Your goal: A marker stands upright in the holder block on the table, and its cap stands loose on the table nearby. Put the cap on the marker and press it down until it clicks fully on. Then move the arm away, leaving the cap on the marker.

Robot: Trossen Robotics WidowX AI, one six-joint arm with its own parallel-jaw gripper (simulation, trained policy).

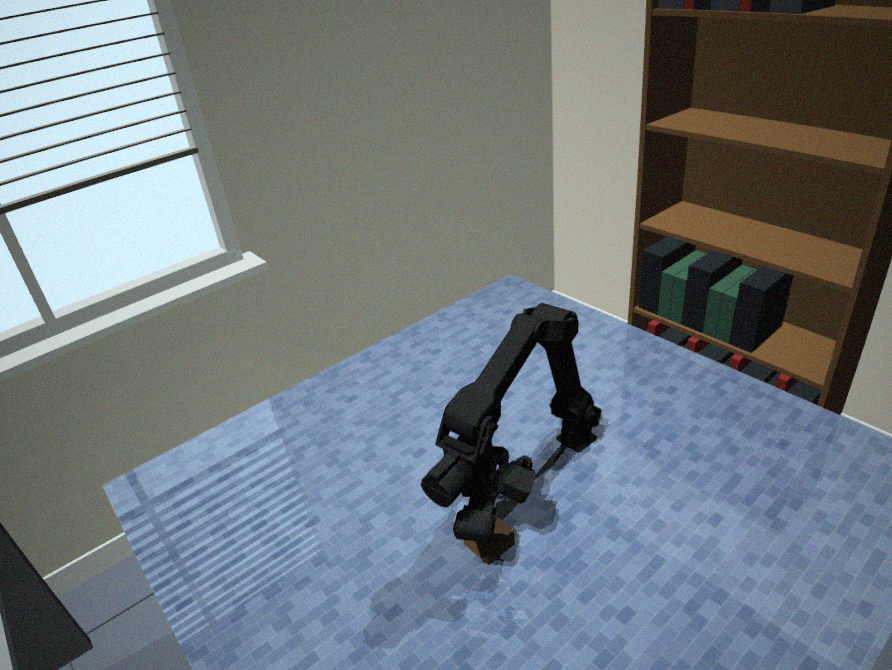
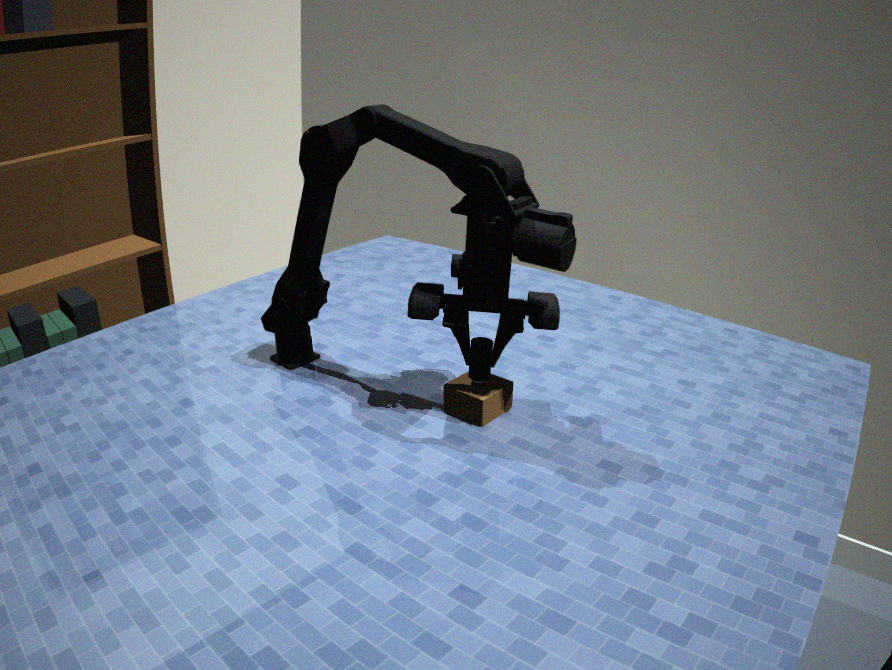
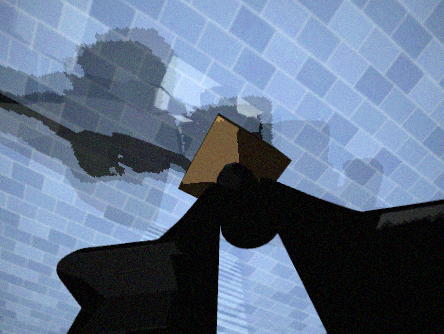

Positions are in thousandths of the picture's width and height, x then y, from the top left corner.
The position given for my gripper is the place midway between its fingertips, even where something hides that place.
Note:
I see my gripper (image 2: 539,546) and a black marker cap (image 2: 540,523).
The black marker cap shows as well in image 3 (image 3: 562,654). My gripper shows as well in image 1 (image 1: 548,778) and in image 3 (image 3: 537,561). Image 1 does not show the black marker cap, which is hidden by my gripper.

